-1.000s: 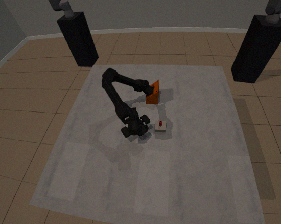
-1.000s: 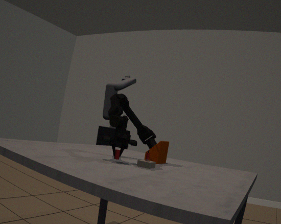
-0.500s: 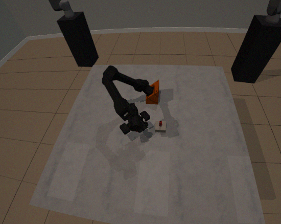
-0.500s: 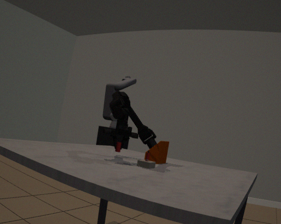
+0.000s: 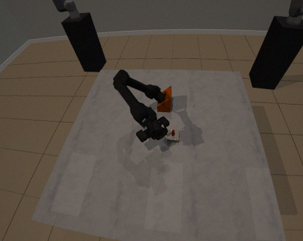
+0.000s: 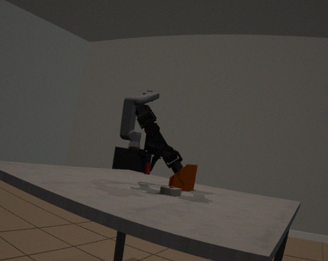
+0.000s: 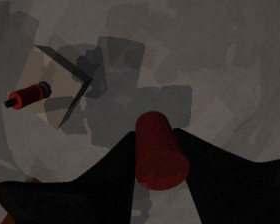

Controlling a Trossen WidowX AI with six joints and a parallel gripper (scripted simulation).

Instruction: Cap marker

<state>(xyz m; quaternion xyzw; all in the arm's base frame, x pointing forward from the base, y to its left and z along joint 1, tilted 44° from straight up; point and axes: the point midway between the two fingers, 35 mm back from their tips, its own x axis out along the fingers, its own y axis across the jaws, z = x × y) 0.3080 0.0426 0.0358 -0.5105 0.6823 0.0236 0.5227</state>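
Right now my gripper tip is 10 cm to the right of the holder block, 7 cm above it and 6 cm past it. From my gripper tip the other things lie so: red cap: 1 cm above.
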